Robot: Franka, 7 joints.
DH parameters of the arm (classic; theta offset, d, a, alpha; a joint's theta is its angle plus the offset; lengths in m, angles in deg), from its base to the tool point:
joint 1: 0 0.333 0 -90
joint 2: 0 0 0 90
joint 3: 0 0.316 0.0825 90
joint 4: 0 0 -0.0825 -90
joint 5: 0 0.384 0 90
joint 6: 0 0 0.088 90
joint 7: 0 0.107 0 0
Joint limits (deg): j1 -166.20..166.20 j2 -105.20..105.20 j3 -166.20..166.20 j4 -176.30..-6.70 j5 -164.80..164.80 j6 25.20..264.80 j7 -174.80..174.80
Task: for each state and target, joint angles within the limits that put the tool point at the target. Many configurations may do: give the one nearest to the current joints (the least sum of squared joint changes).
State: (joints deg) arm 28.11 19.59 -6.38 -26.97 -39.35 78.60 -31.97
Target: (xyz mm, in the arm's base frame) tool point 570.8 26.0 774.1
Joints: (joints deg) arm 18.62 22.10 -12.03 -40.24 -37.61 62.68 -31.97
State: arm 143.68 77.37 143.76 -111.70 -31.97 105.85 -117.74
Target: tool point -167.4 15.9 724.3
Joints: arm 121.45 105.20 166.20 -130.56 -18.20 88.25 -117.74
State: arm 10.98 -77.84 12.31 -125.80 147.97 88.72 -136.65
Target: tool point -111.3 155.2 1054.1
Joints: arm 5.42 -55.88 12.48 -90.09 153.12 96.23 -136.65
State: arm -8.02 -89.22 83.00 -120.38 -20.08 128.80 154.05
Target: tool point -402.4 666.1 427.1
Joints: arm -13.57 -87.74 82.24 -73.57 -19.67 144.20 154.05
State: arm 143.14 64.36 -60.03 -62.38 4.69 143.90 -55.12
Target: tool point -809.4 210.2 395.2
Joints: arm 166.20 55.75 -1.42 -50.01 2.54 146.88 -55.12
